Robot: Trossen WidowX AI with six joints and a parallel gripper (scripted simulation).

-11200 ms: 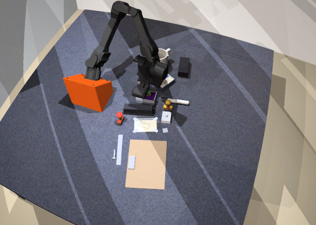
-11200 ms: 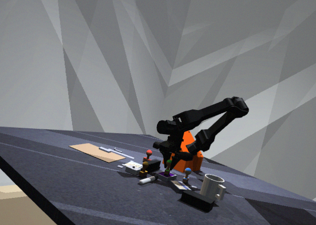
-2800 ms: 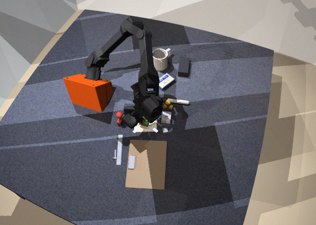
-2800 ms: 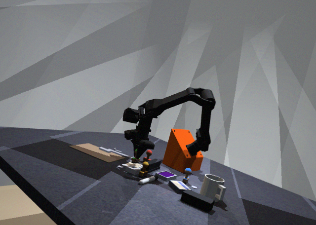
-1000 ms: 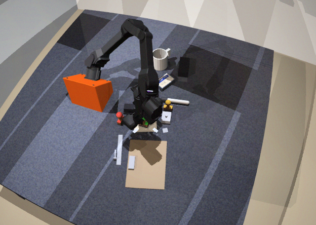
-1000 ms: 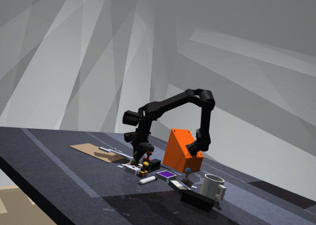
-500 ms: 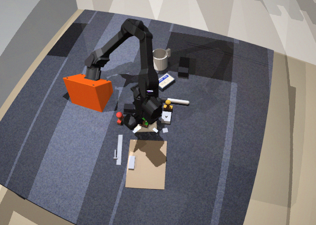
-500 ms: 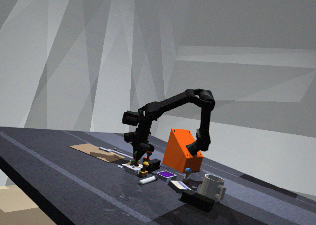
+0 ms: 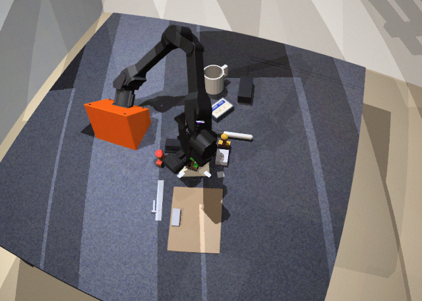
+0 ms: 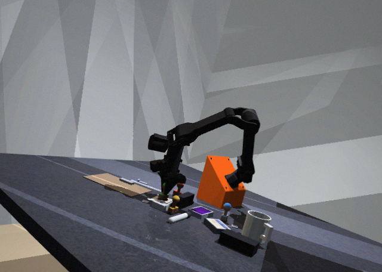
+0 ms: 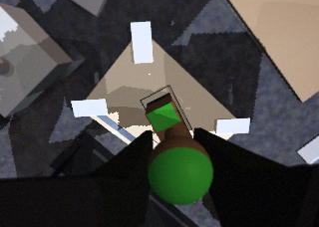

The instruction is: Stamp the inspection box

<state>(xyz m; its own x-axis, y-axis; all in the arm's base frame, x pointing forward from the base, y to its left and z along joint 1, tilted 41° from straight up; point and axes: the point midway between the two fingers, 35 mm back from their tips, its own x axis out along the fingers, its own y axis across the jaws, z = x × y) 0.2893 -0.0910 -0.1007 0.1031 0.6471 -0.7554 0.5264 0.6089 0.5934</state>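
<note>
Right now my gripper tip is right at the green-knobbed stamp. From my gripper tip the other things lie so: red-knobbed stamp (110 mm behind); black box (40 mm behind, 70 mm to the left, 10 mm below); card (10 mm ahead, 30 mm below).
</note>
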